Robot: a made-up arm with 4 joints.
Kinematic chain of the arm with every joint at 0, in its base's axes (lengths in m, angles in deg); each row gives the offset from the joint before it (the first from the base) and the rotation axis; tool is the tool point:
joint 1: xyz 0 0 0.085 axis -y
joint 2: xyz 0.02 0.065 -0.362 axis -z
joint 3: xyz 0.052 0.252 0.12 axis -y
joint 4: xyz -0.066 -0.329 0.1 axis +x
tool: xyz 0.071 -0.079 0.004
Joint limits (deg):
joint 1: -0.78..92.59
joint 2: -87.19..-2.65
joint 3: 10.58..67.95
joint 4: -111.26..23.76
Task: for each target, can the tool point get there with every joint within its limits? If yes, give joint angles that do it. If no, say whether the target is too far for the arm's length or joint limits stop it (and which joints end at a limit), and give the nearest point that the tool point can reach.
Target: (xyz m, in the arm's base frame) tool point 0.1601 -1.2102 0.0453
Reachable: no: too far | nearest point 0.1836 -0.0993 0.0395 | short by 1.111 m
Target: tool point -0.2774 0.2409 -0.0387
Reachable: no: joint limits stop it (at a limit: joint 1, joint 2, joint 3, joint 4) | nearest point -0.0859 0.0155 -0.0866 | short by 0.300 m
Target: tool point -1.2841 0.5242 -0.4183
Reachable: no: too far | nearest point -0.0859 0.0155 -0.0866 | short by 1.343 m
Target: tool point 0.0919 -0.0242 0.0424
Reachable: yes | joints 55.01 -37.66 38.88 -92.71
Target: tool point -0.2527 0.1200 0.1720
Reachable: no: joint limits stop it (at a limit: joint 1, joint 2) | nearest point -0.0495 0.0144 -0.0332 | short by 0.308 m
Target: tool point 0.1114 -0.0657 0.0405
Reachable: yes | joints 32.73 -14.79 16.44 -35.43
